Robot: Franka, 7 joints.
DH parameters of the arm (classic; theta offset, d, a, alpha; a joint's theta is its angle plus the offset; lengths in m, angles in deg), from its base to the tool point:
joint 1: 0 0.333 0 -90
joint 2: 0 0 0 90
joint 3: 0 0.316 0.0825 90
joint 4: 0 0 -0.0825 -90
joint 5: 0 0.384 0 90
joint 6: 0 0 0.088 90
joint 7: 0 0.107 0 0
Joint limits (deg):
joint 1: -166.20..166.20
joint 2: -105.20..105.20
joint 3: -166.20..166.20
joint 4: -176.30..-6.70
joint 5: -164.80..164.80
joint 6: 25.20..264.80
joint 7: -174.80..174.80
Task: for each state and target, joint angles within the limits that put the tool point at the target. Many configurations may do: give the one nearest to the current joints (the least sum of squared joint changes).
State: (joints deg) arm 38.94 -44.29 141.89 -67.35 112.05 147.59 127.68
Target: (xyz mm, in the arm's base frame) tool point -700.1 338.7 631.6
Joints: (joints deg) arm 0.39 -46.70 128.32 -49.99 111.19 144.12 127.68
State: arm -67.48 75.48 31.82 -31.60 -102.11 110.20 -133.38
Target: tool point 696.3 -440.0 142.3
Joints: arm -43.39 83.76 38.47 -36.94 -103.32 119.53 -133.38
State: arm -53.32 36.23 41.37 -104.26 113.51 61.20 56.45
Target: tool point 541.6 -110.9 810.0
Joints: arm -57.37 16.06 44.60 -76.08 121.82 63.38 56.45
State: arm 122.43 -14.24 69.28 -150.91 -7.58 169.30 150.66
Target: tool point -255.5 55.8 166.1
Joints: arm 110.85 -9.37 61.27 -176.30 -6.14 161.36 150.66
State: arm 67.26 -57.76 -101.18 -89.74 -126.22 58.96 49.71
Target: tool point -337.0 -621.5 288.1
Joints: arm 34.36 -63.27 -120.60 -80.23 -124.70 54.24 49.71
